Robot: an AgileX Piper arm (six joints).
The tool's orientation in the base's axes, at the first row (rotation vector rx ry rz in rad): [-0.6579 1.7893 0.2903]
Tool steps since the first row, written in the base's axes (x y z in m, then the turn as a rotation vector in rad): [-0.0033 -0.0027 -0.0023 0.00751 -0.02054 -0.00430]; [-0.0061 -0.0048 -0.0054 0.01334 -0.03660 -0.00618]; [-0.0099 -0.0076 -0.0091 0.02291 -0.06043 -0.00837]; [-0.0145 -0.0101 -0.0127 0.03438 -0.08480 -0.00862]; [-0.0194 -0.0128 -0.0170 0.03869 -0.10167 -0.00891]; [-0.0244 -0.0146 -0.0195 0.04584 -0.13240 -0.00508]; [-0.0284 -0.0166 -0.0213 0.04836 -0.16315 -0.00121]
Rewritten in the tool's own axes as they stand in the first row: [0.0036 0.0000 -0.0033 0.00847 -0.02039 -0.00306]; [0.0076 0.0003 -0.0056 0.01371 -0.03650 -0.00595]; [0.0126 0.0006 -0.0089 0.02074 -0.06101 -0.00971]; [0.0176 0.0017 -0.0127 0.02574 -0.08729 -0.01284]; [0.0234 0.0029 -0.0166 0.03001 -0.10341 -0.01787]; [0.0272 0.0046 -0.0207 0.03384 -0.13293 -0.02899]; [0.0302 0.0054 -0.0243 0.03852 -0.15985 -0.04384]
